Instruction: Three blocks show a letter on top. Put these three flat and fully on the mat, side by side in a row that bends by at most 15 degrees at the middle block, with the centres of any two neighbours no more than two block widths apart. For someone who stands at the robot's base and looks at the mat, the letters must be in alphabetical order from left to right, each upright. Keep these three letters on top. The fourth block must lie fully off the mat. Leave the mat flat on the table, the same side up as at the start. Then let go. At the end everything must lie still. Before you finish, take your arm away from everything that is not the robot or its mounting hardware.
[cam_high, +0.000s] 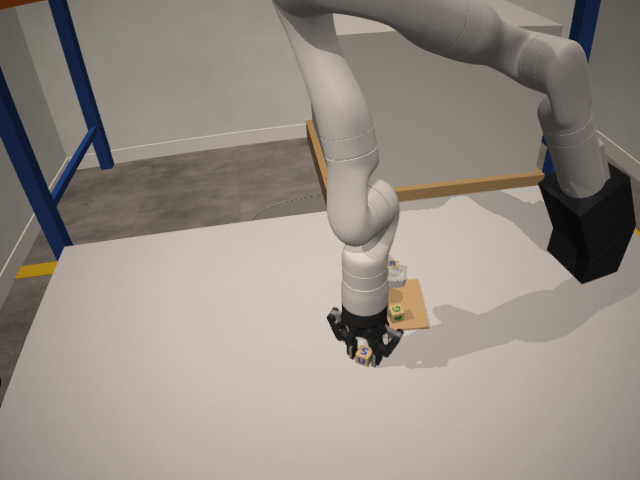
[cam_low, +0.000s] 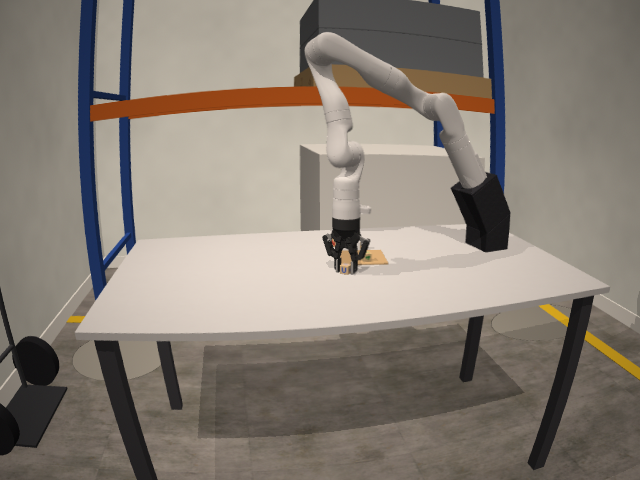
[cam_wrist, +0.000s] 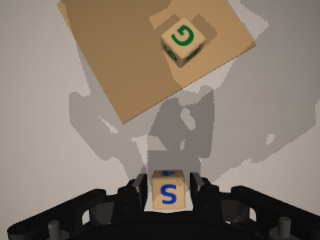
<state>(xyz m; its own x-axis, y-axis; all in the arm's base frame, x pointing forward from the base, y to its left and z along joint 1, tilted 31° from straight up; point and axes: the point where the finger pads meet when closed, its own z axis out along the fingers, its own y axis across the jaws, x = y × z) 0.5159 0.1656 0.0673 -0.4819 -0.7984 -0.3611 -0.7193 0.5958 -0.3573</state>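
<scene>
Now: the block 10 mm below my hand. The rest, counted from my hand: tan mat 130 mm to the right, 70 mm behind, 20 mm below.
</scene>
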